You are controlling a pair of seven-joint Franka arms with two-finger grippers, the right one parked.
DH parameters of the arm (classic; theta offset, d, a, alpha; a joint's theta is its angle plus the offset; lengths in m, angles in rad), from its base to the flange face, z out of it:
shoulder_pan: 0 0.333 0 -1.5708
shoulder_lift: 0 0 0 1.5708
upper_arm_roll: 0 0.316 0.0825 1.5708
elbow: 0 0 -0.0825 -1.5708
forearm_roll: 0 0.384 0 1.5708
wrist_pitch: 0 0 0.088 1.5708
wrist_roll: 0 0.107 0 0
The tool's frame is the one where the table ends.
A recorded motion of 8 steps. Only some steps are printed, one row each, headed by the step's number.
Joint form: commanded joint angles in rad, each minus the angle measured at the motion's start. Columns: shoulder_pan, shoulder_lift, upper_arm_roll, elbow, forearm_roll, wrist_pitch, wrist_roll.
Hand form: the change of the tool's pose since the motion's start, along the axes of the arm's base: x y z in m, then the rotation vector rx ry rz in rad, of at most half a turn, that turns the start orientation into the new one. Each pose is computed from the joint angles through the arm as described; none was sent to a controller.
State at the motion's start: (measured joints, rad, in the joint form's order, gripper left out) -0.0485 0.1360 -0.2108 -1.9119 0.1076 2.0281 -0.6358
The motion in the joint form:
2: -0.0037 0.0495 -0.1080 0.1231 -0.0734 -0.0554 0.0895
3: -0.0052 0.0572 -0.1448 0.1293 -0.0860 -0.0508 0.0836
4: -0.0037 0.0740 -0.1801 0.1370 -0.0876 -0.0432 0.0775
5: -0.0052 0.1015 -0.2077 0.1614 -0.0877 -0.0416 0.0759
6: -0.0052 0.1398 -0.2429 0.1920 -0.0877 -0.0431 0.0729
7: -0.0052 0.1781 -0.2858 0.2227 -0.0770 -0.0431 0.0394
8: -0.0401 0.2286 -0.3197 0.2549 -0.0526 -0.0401 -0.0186
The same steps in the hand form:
2: 0.0023 -0.0688 0.0267 -0.0967 0.0090 -0.1624
3: -0.0038 -0.0907 0.0269 -0.1180 0.0114 -0.1888
4: -0.0078 -0.1094 0.0230 -0.1320 0.0159 -0.2140
5: -0.0075 -0.1260 0.0202 -0.1483 0.0204 -0.2384
6: -0.0072 -0.1455 0.0146 -0.1696 0.0332 -0.2655
7: -0.0094 -0.1680 0.0102 -0.1865 0.0423 -0.2727
8: -0.0190 -0.2044 -0.0007 -0.1931 0.0579 -0.2844

